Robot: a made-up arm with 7 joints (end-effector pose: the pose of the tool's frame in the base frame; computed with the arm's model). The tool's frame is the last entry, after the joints.
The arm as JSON. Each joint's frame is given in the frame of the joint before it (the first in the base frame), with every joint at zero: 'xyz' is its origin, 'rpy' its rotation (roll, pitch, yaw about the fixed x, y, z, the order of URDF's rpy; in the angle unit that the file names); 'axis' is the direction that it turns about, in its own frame. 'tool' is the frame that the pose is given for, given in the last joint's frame.
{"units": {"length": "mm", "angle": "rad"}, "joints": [
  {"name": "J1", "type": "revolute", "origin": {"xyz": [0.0, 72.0, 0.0], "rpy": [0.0, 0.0, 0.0]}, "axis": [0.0, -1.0, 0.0]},
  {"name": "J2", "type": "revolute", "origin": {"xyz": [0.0, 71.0, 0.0], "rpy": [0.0, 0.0, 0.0]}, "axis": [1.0, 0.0, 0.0]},
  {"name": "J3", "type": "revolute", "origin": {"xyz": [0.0, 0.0, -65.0], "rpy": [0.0, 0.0, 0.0]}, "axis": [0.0, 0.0, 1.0]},
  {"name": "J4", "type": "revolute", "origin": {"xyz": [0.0, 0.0, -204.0], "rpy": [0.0, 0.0, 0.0]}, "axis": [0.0, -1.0, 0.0]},
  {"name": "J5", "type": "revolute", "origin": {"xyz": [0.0, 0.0, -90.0], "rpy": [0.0, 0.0, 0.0]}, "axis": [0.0, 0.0, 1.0]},
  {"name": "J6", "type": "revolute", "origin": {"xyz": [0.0, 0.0, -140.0], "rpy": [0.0, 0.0, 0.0]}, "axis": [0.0, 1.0, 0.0]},
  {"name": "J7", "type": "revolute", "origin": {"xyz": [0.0, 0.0, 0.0], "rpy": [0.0, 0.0, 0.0]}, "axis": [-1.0, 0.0, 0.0]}
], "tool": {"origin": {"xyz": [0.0, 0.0, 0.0], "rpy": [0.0, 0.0, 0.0]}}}
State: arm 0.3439 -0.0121 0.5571 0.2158 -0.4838 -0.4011 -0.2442
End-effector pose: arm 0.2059 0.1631 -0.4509 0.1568 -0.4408 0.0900 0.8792
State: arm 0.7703 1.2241 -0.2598 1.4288 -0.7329 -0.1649 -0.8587
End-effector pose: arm 0.2676 0.4067 0.0402 -0.7296 0.6415 0.2333 0.0428
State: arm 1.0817 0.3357 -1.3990 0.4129 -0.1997 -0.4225 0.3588
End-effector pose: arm 0.4337 0.2152 -0.2129 0.1451 -0.3793 -0.7612 0.5055
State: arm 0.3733 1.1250 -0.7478 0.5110 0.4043 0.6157 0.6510
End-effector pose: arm 0.1758 0.5337 -0.2227 0.1578 0.0268 -0.0296 0.9867
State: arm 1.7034 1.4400 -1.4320 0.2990 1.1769 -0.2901 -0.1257
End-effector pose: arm 0.1279 0.6189 0.0265 0.5181 -0.6522 0.2997 0.4651
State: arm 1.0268 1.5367 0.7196 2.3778 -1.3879 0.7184 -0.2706
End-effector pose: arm -0.0247 0.2494 0.1548 -0.7879 0.1430 -0.3932 0.4518
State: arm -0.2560 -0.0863 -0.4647 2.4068 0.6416 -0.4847 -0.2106
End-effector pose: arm 0.1101 0.0657 -0.1239 -0.4191 -0.7949 0.3297 0.2894
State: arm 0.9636 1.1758 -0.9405 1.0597 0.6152 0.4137 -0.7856
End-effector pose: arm 0.3109 0.4328 -0.0720 0.6223 -0.4748 0.0545 0.6200
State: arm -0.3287 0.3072 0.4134 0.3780 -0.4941 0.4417 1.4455
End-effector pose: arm -0.0716 0.3215 -0.4509 -0.4506 0.1923 0.1005 0.8660
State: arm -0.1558 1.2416 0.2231 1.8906 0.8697 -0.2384 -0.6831
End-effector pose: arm 0.2076 0.3447 -0.0507 0.2137 -0.8478 0.0767 0.4792
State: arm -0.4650 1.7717 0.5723 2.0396 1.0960 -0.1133 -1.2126
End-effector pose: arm 0.2178 0.2826 0.0494 0.3153 -0.8434 0.0815 0.4274
